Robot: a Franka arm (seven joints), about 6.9 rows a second.
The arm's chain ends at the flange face. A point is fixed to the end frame.
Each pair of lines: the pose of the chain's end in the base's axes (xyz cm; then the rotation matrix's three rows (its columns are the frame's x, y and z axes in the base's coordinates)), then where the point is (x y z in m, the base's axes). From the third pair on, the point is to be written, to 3 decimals.
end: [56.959, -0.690, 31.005], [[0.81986, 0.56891, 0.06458], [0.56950, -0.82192, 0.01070], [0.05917, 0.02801, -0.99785]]
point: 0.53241 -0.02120 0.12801
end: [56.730, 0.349, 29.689], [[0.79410, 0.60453, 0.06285], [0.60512, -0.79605, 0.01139], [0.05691, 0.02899, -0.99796]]
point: 0.53056 -0.01282 0.11492
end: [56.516, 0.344, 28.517], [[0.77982, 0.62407, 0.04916], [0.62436, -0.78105, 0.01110], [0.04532, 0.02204, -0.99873]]
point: 0.526 -0.014 0.104
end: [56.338, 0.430, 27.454], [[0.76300, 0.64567, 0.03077], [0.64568, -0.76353, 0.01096], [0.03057, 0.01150, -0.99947]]
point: 0.522 -0.015 0.094
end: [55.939, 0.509, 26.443], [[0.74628, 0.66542, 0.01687], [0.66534, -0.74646, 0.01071], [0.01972, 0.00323, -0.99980]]
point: 0.516 -0.015 0.084
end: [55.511, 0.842, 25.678], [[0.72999, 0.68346, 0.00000], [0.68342, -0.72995, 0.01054], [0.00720, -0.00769, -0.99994]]
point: 0.509 -0.013 0.077
